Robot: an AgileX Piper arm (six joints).
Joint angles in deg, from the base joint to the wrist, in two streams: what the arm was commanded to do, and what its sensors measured. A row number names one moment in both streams.
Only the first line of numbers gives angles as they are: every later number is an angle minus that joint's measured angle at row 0.
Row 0, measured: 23.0, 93.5, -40.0, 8.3, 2.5, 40.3
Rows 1 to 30, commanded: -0.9, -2.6, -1.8, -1.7, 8.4, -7.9; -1.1, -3.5, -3.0, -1.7, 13.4, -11.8; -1.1, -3.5, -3.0, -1.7, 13.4, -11.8; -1.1, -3.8, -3.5, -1.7, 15.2, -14.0; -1.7, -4.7, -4.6, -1.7, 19.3, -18.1; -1.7, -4.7, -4.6, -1.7, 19.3, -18.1; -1.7, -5.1, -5.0, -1.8, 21.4, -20.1; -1.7, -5.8, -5.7, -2.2, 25.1, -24.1; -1.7, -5.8, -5.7, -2.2, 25.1, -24.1; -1.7, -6.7, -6.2, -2.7, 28.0, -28.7; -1.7, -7.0, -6.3, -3.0, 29.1, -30.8; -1.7, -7.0, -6.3, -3.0, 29.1, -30.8; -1.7, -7.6, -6.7, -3.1, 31.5, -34.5; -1.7, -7.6, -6.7, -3.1, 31.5, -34.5; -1.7, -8.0, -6.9, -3.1, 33.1, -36.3; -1.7, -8.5, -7.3, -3.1, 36.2, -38.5; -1.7, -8.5, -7.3, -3.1, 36.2, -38.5; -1.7, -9.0, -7.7, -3.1, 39.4, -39.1; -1.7, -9.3, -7.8, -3.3, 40.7, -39.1; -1.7, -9.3, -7.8, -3.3, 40.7, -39.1; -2.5, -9.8, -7.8, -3.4, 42.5, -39.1; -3.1, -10.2, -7.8, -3.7, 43.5, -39.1; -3.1, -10.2, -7.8, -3.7, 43.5, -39.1; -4.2, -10.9, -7.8, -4.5, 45.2, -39.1; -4.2, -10.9, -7.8, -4.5, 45.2, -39.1; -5.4, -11.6, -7.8, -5.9, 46.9, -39.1; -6.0, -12.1, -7.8, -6.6, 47.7, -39.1; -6.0, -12.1, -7.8, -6.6, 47.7, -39.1; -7.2, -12.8, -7.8, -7.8, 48.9, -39.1; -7.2, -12.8, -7.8, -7.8, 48.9, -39.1
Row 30, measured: -5.6, -11.6, -7.7, -5.8, 46.4, -38.6
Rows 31 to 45, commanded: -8.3, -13.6, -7.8, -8.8, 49.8, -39.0; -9.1, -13.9, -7.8, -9.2, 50.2, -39.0; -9.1, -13.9, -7.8, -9.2, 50.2, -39.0; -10.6, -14.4, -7.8, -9.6, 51.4, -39.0; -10.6, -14.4, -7.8, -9.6, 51.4, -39.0; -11.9, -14.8, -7.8, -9.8, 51.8, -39.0; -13.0, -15.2, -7.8, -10.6, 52.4, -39.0; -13.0, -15.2, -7.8, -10.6, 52.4, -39.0; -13.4, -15.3, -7.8, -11.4, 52.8, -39.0; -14.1, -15.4, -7.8, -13.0, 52.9, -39.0; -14.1, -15.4, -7.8, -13.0, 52.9, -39.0; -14.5, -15.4, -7.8, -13.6, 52.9, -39.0; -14.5, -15.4, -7.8, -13.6, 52.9, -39.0; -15.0, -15.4, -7.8, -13.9, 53.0, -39.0; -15.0, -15.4, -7.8, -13.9, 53.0, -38.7
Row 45, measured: -14.4, -15.2, -7.7, -13.1, 52.4, -38.6
